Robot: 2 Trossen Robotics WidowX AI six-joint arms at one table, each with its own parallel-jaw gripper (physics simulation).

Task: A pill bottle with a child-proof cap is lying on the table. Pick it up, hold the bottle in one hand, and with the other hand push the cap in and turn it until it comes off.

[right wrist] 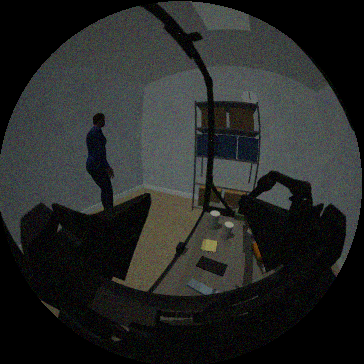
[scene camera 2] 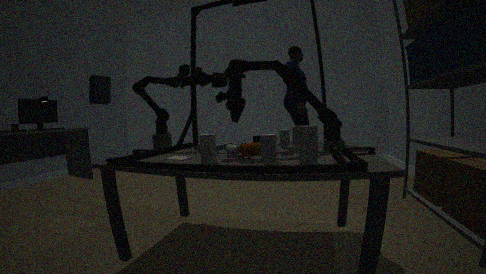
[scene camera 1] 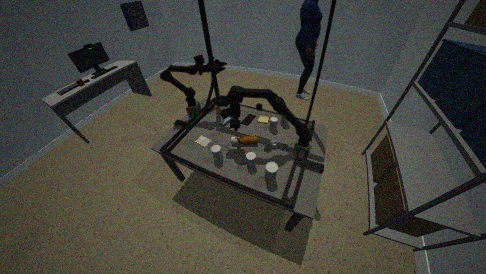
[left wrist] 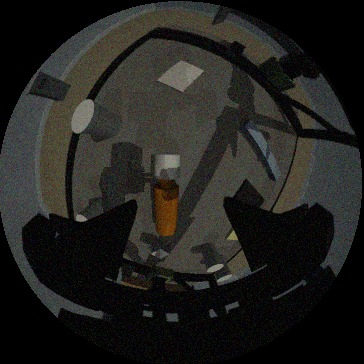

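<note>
The pill bottle (scene camera 1: 247, 140) (scene camera 2: 249, 149) (left wrist: 166, 215) has an orange body and lies on its side on the table. Its white cap (scene camera 1: 234, 141) (scene camera 2: 231, 148) (left wrist: 166, 162) is on the end toward the left of the picture in both scene views. Part of the orange body also shows beside a finger in the right wrist view. My left gripper (scene camera 1: 234, 128) (scene camera 2: 235, 119) (left wrist: 180, 202) is open and empty, pointing down above the table near the cap end, apart from the bottle. My right gripper (scene camera 1: 223, 65) (right wrist: 197, 198) is open and empty, raised high at the back, far from the bottle.
White-topped cylinders (scene camera 1: 217, 157) (scene camera 1: 251, 164) (scene camera 1: 271, 177) stand along the front; another (scene camera 1: 273, 125) stands behind the bottle. A white paper (scene camera 1: 202, 141) (left wrist: 181, 76), a yellow note (scene camera 1: 263, 119) (right wrist: 209, 245), a black flat object (scene camera 1: 248, 119) (right wrist: 212, 266) and a bluish object (left wrist: 262, 148) (right wrist: 201, 286) lie around.
</note>
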